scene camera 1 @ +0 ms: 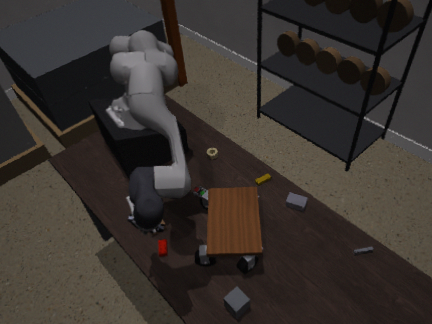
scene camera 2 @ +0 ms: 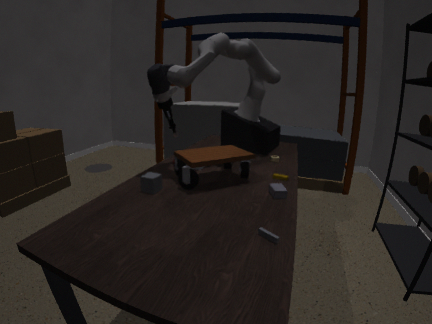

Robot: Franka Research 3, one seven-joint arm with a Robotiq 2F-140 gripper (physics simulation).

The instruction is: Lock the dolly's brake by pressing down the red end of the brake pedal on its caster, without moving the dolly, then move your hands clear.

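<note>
The dolly (scene camera 1: 234, 220) (scene camera 2: 214, 154) has a flat wooden deck and stands on its casters on the dark table. The brake pedal (scene camera 1: 200, 191), with a red end and a green end, shows in scene camera 1 at the caster by the deck's back left corner; its tilt is too small to tell. In scene camera 2 the pedal does not show. My gripper (scene camera 1: 161, 228) (scene camera 2: 175, 134) is shut and empty, pointing down in the air to the left of the dolly and higher than its deck. The arm hides part of the table left of the pedal in scene camera 1.
A red block (scene camera 1: 162, 247) lies near the table's left edge. A grey cube (scene camera 1: 237, 302) (scene camera 2: 151, 183), a yellow piece (scene camera 1: 263, 179) (scene camera 2: 280, 176), a pale block (scene camera 1: 297, 201) (scene camera 2: 278, 191), a grey bar (scene camera 1: 363, 250) (scene camera 2: 268, 235) and a cream ring (scene camera 1: 212, 153) (scene camera 2: 275, 158) lie around the dolly.
</note>
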